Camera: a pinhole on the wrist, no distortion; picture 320 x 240 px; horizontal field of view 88.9 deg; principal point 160.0 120.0 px. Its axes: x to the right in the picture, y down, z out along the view. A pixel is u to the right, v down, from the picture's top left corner.
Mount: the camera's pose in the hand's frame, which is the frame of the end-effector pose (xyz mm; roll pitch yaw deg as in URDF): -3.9 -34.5 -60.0 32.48 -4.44 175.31
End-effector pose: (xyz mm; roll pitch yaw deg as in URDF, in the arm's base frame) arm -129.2 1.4 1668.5 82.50 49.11 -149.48
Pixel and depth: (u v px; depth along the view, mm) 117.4 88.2 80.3
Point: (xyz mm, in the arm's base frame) -153.8 -18.9 1661.2
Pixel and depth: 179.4 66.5 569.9
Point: -567.5 51.2 1978.8
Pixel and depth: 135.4 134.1 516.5
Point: -545.6 177.8 1731.5
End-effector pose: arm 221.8 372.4 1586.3 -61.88 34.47 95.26
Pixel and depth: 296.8 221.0 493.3
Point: -248.3 169.1 2007.4
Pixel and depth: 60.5 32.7 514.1
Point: -175.8 474.1 1130.8
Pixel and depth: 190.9 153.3 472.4
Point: -192.2 332.9 1662.0
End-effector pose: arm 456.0 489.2 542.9 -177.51 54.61 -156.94
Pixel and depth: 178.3 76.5 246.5
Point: 489.8 665.3 475.1
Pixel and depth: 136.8 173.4 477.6
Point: 689.6 656.8 207.0
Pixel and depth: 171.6 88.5 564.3
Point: 591.3 920.5 309.0
